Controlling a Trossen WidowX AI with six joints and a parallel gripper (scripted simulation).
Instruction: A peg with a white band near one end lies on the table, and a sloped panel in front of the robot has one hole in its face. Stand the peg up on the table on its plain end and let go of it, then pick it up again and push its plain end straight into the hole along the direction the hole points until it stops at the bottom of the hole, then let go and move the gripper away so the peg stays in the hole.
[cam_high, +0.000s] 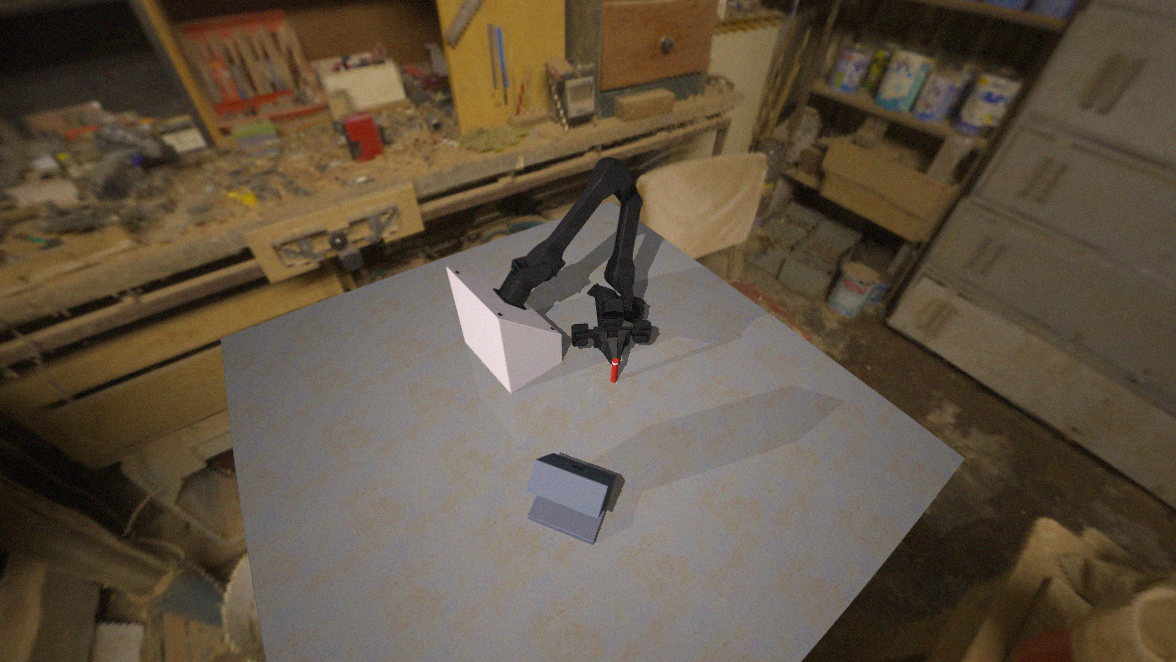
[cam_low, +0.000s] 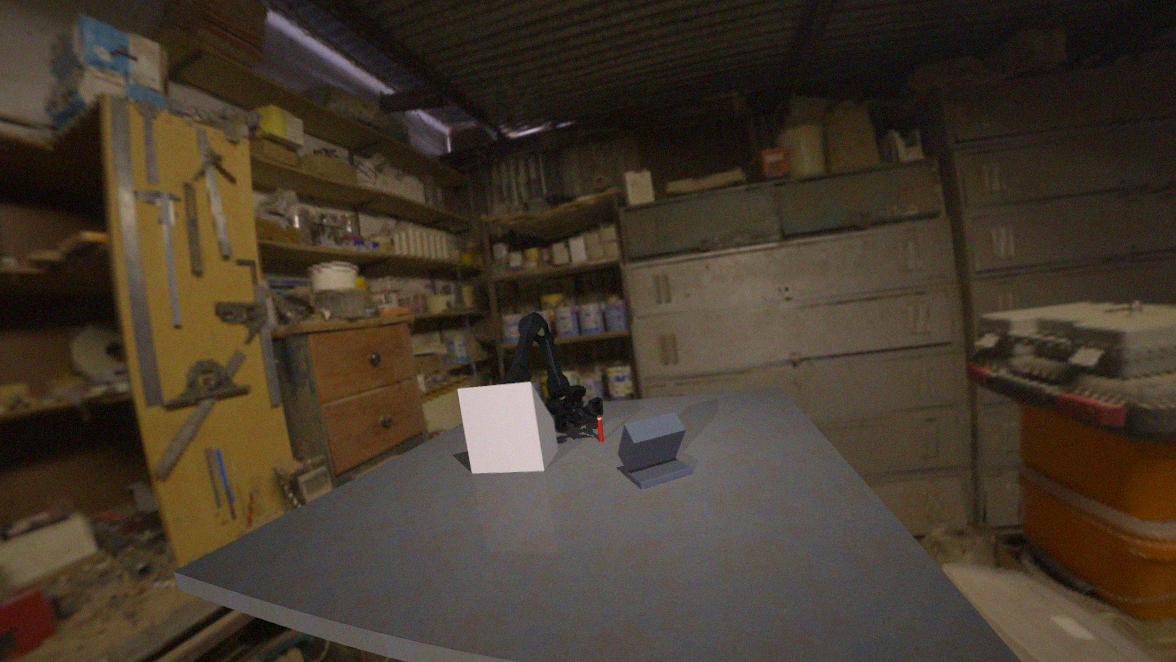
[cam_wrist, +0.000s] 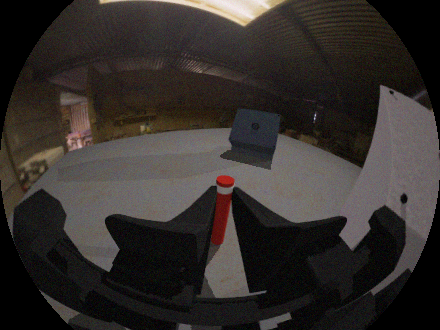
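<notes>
Now: the red peg 10 mm below my gripper tip. Round my gripper tip: grey sloped panel: 240 mm to the right, 180 mm ahead, 10 mm above.
</notes>
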